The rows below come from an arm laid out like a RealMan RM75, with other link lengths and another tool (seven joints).
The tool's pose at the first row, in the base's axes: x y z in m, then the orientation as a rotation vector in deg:
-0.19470, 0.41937, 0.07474, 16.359, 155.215, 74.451
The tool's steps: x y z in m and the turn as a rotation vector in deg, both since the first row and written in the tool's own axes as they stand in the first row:
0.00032, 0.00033, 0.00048, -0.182, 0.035, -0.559
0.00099, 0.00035, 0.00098, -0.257, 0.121, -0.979
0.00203, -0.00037, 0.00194, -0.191, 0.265, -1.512
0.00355, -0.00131, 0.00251, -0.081, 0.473, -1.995
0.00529, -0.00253, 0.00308, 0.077, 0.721, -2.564
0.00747, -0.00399, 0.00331, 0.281, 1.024, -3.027
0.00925, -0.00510, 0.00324, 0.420, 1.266, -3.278
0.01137, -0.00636, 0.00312, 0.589, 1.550, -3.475
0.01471, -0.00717, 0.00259, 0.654, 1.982, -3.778
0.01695, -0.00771, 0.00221, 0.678, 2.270, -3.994
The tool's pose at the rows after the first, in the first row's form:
-0.19488, 0.42001, 0.07469, 15.543, 154.994, 74.561
-0.19544, 0.42055, 0.07437, 14.903, 154.919, 74.590
-0.19635, 0.42107, 0.07318, 14.088, 154.968, 74.432
-0.19783, 0.42126, 0.07205, 13.309, 155.108, 74.259
-0.19956, 0.42133, 0.07069, 12.392, 155.292, 74.017
-0.20181, 0.42109, 0.06934, 11.592, 155.575, 73.768
-0.20369, 0.42076, 0.06846, 11.115, 155.810, 73.632
-0.20592, 0.42037, 0.06749, 10.689, 156.114, 73.491
-0.20937, 0.42021, 0.06709, 10.016, 156.434, 73.528
-0.21169, 0.42009, 0.06684, 9.545, 156.628, 73.573

